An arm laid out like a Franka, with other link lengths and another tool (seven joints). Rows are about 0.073 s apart.
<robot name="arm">
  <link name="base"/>
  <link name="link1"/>
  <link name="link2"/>
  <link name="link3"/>
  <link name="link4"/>
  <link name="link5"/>
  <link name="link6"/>
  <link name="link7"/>
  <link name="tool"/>
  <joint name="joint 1" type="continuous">
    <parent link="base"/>
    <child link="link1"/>
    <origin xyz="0 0 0.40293" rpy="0 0 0"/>
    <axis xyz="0 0 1"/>
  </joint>
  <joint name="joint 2" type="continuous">
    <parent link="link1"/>
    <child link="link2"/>
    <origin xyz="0 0 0" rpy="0 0 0"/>
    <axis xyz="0 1 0"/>
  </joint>
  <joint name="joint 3" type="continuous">
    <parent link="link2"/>
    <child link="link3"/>
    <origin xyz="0 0 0.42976" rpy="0 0 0"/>
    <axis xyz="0 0 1"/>
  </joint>
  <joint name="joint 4" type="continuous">
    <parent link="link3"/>
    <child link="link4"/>
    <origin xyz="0.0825 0 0" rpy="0 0 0"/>
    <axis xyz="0 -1 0"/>
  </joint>
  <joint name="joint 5" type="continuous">
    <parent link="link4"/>
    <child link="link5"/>
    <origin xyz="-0.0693 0 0.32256" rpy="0 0 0"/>
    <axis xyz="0 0 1"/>
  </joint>
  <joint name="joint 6" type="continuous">
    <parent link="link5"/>
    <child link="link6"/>
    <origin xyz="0 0 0" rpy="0 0 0"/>
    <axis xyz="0 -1 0"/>
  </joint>
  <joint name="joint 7" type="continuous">
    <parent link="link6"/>
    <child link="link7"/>
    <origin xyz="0.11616 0 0" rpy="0 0 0"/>
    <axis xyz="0 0 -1"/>
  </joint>
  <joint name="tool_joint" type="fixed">
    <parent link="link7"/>
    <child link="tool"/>
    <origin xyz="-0.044 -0.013 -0.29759" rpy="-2.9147 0 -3.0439"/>
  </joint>
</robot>
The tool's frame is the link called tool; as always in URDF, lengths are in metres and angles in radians. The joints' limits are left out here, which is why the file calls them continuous.
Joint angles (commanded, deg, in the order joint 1, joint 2, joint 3, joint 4, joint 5, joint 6, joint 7), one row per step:
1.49, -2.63, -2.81, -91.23, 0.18, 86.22, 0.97
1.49, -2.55, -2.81, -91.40, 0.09, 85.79, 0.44
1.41, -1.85, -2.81, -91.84, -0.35, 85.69, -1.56
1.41, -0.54, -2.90, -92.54, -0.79, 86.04, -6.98
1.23, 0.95, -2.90, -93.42, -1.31, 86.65, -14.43
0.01, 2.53, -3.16, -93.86, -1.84, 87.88, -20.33
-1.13, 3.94, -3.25, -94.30, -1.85, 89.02, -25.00
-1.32, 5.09, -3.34, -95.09, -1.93, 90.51, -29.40
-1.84, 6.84, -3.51, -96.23, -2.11, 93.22, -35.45
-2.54, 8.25, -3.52, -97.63, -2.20, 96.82, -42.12
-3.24, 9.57, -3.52, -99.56, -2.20, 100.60, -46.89
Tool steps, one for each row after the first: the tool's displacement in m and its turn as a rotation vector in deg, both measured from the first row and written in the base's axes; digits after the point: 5 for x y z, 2 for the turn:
-0.00254, -0.00081, -0.00216, -0.05, 0.68, 0.53
-0.00199, -0.00516, -0.01043, -0.37, 1.93, 2.44
0.00266, -0.01213, -0.02473, -0.40, 3.61, 7.77
0.00899, -0.02152, -0.04155, -0.16, 5.45, 15.04
0.01894, -0.04021, -0.05609, 0.01, 6.36, 19.49
0.02718, -0.05355, -0.06993, 0.64, 7.08, 22.95
0.03564, -0.05931, -0.08386, 1.12, 7.55, 27.11
0.04990, -0.07023, -0.10470, 1.62, 7.79, 32.56
0.06656, -0.08134, -0.12415, 1.92, 7.09, 38.65
0.07900, -0.09066, -0.14613, 2.17, 6.60, 42.85

